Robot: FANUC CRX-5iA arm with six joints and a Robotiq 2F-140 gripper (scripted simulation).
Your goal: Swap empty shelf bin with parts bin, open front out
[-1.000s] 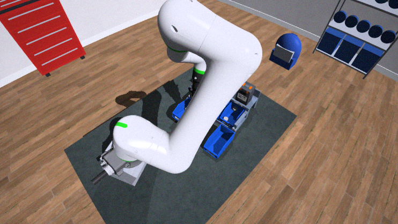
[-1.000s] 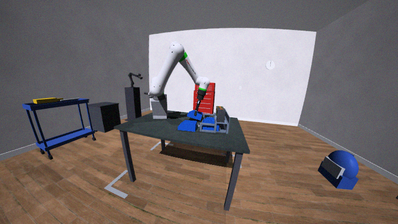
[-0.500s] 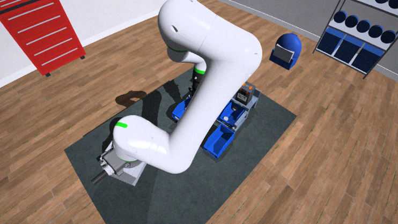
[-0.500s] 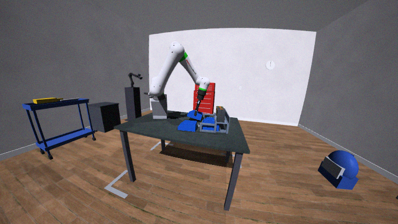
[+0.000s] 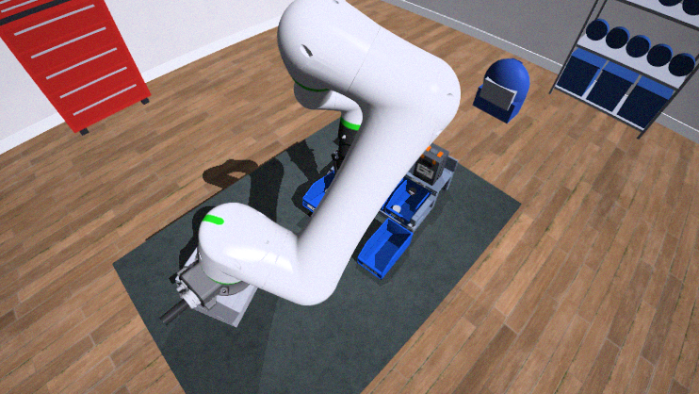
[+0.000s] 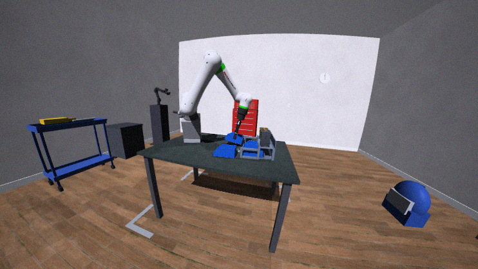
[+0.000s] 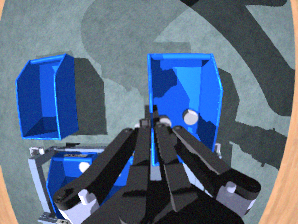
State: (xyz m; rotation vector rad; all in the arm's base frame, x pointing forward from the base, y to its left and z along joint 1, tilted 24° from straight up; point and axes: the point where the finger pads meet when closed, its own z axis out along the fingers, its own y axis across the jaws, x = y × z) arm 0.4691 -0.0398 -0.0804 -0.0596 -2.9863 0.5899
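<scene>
My hand is 20 cm short of the shelf, 7 cm to the left of it and 5 cm above it.
</scene>
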